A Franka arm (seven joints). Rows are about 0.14 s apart.
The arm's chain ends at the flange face. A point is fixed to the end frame.
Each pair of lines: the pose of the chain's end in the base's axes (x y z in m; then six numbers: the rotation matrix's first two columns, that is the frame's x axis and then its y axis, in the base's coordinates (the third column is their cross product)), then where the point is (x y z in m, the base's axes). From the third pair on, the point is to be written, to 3 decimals.
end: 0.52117, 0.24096, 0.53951, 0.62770, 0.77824, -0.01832, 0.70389, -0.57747, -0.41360
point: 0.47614 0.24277 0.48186
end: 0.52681, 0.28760, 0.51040, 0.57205, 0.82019, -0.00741, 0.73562, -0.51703, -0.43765
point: 0.48087 0.28767 0.45344
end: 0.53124, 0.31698, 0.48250, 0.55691, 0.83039, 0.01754, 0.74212, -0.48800, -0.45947
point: 0.485 0.318 0.426
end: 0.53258, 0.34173, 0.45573, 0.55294, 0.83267, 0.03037, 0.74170, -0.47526, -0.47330
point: 0.486 0.344 0.399
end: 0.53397, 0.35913, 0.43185, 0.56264, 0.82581, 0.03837, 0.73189, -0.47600, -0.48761
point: 0.487 0.363 0.376
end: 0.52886, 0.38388, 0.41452, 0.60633, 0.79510, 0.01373, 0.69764, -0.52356, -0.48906
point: 0.481 0.389 0.359
